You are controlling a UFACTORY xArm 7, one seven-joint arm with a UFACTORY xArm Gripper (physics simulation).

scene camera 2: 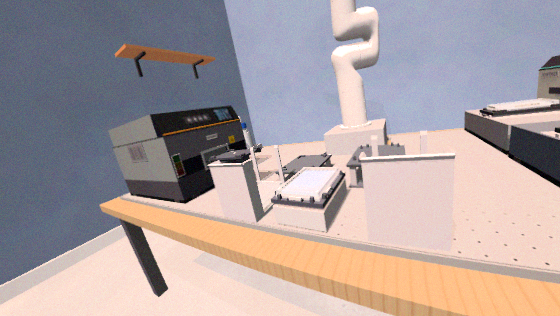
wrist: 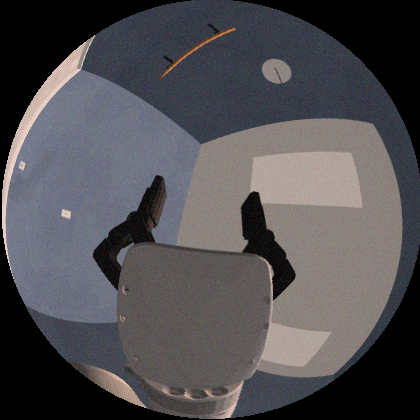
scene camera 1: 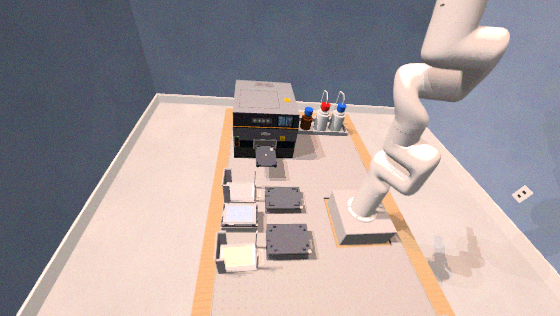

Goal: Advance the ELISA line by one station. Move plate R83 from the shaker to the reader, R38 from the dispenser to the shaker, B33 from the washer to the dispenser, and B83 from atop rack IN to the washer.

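Frame: origin at the arm's base, x ahead, y left, z up, level; millimetres.
Where they show: gripper, fingertip midpoint: (wrist: pixel 206 191); arm's base at its link origin: (scene camera 2: pixel 355 126) (scene camera 1: pixel 361 209).
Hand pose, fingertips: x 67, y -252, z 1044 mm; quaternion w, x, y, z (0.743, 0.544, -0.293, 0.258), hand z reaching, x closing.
Each offset is from my fingertips to the centre of the thing. "spot": to the spot under its first point.
My gripper (wrist: pixel 206 191) is open with nothing between its dark fingers. It points at the walls and ceiling, away from the table, and does not show in the scene views. A clear plate with a pale blue tint @[spot: dz -1077, dx +435, dy +346 mm] (scene camera 1: pixel 240 214) (scene camera 2: pixel 311 182) lies on a low nest between two open racks. A pale yellow surface @[spot: dz -1097, dx +401, dy +508 mm] (scene camera 1: pixel 239 257) shows in the front rack and a white one @[dz -1104, dx +471, dy +207 mm] (scene camera 1: pixel 242 191) in the rear rack. A white plate @[dz -1035, dx -144, dy +723 mm] (scene camera 2: pixel 522 104) lies on a device at the far right of scene camera 2. No plate labels are readable, so I cannot tell which plate is which.
A large dark-fronted instrument @[dz -996, dx +441, dy -251 mm] (scene camera 1: pixel 265 119) (scene camera 2: pixel 192 150) has its dark tray @[spot: dz -1025, dx +380, dy +31 mm] (scene camera 1: pixel 266 155) (scene camera 2: pixel 231 156) extended. Two dark platforms @[spot: dz -1091, dx +268, dy +224 mm] (scene camera 1: pixel 283 198) @[spot: dz -1072, dx +231, dy +431 mm] (scene camera 1: pixel 288 241) stand between the racks and the robot base (scene camera 1: pixel 362 227) (scene camera 2: pixel 356 138). Capped bottles @[dz -1008, dx +77, dy -442 mm] (scene camera 1: pixel 323 120) stand beside the instrument.
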